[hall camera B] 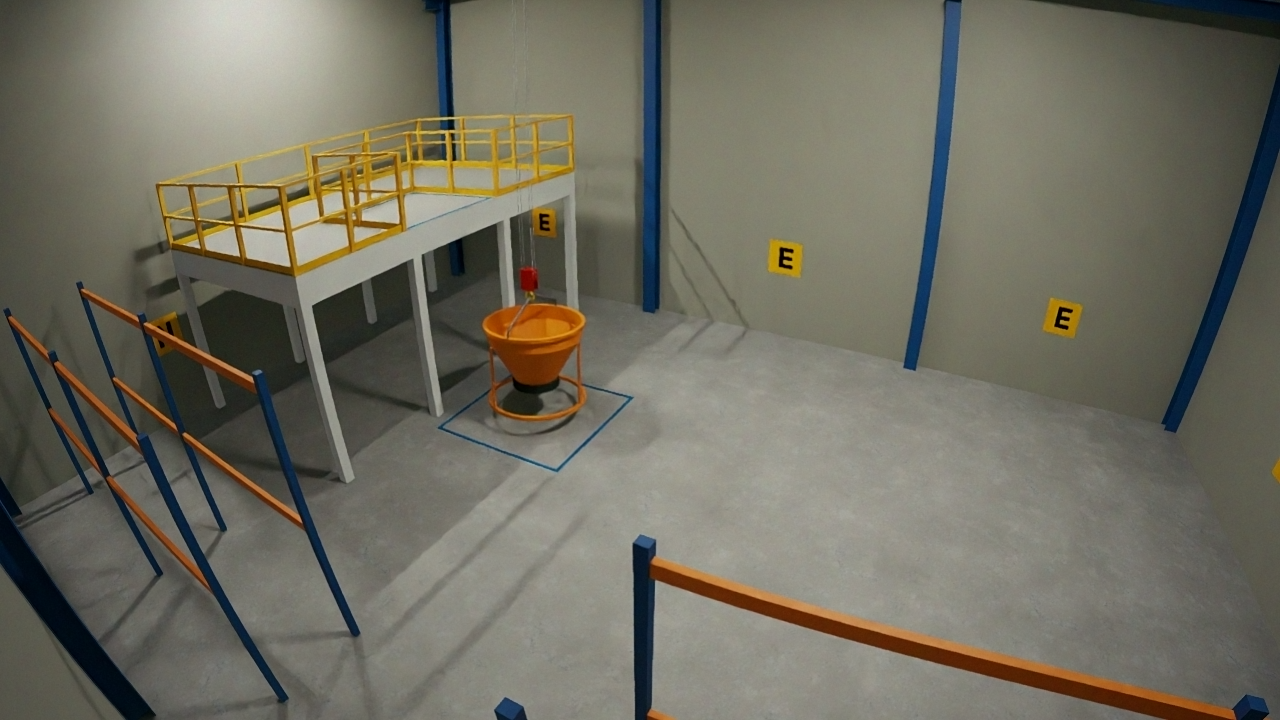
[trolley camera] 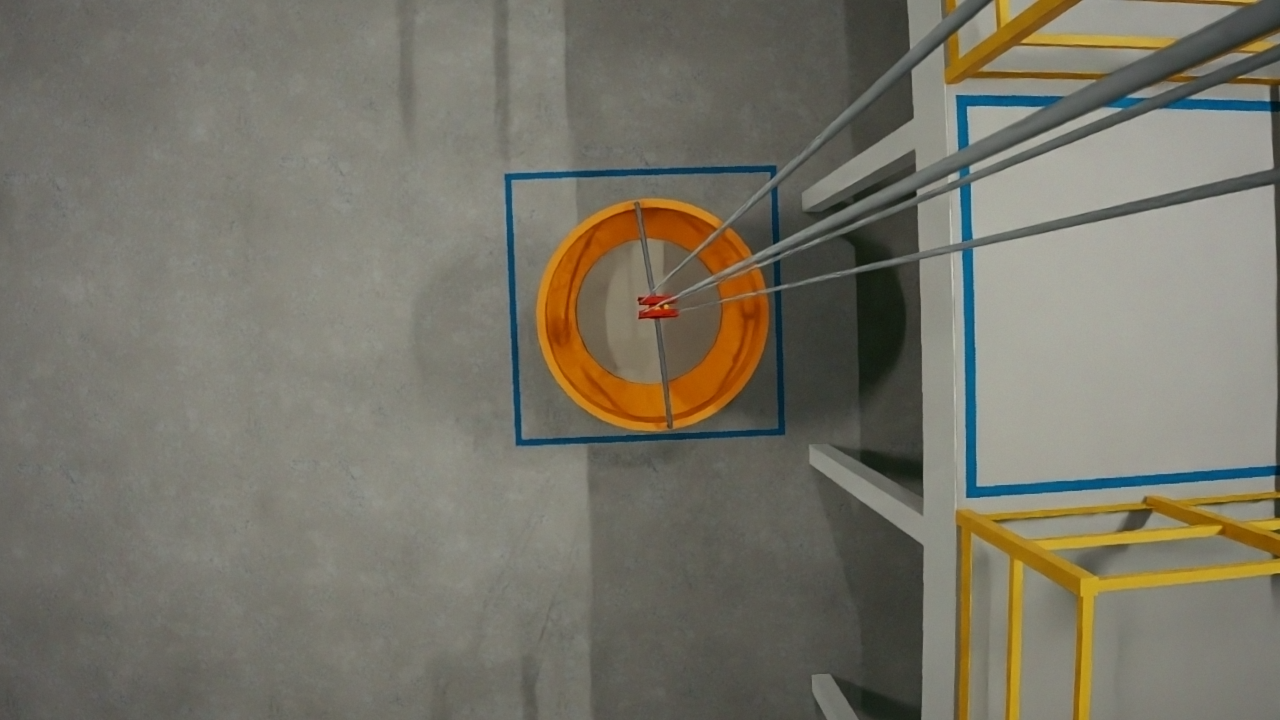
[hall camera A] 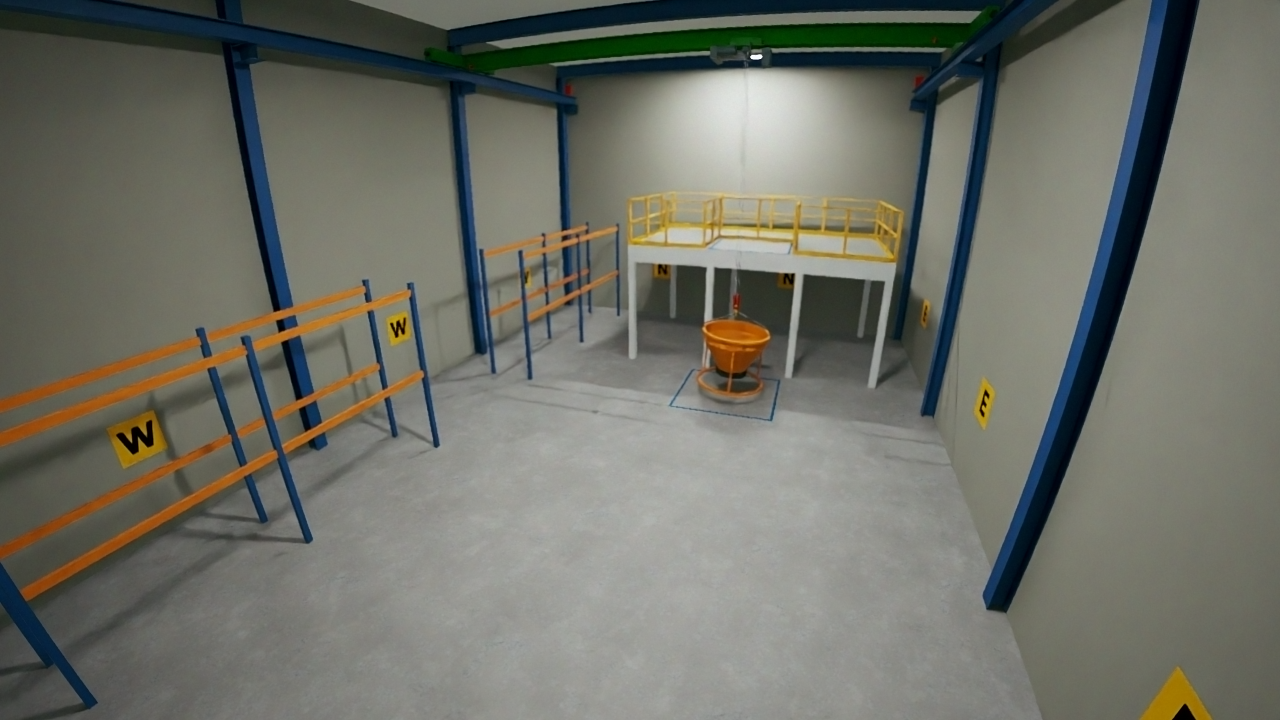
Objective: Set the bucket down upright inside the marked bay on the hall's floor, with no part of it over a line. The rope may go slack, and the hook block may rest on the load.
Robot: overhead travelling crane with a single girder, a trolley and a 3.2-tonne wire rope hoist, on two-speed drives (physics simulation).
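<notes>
The orange bucket [hall camera A: 735, 344] [hall camera B: 534, 349] [trolley camera: 562, 331] hangs upright from two sling legs. Its round foot ring is low over the blue-lined bay [hall camera A: 723, 412] [hall camera B: 497, 448] [trolley camera: 512, 308], with a shadow beneath; in both hall views it appears slightly above the floor. In the trolley view the rim shows inside the blue lines, closer to the right and bottom lines than to the left and top ones. My gripper, the red hook block [hall camera A: 736, 302] [hall camera B: 529, 279] [trolley camera: 657, 307], is above the bucket's middle and carries it. The ropes look straight.
The white platform [hall camera A: 760, 262] [hall camera B: 358, 268] [trolley camera: 935, 358] with yellow railings and white legs stands close behind the bay. A blue and orange rack [hall camera A: 525, 313] [hall camera B: 308, 514] stands to the west. Another rack [hall camera B: 643, 608] is in the foreground of hall view B.
</notes>
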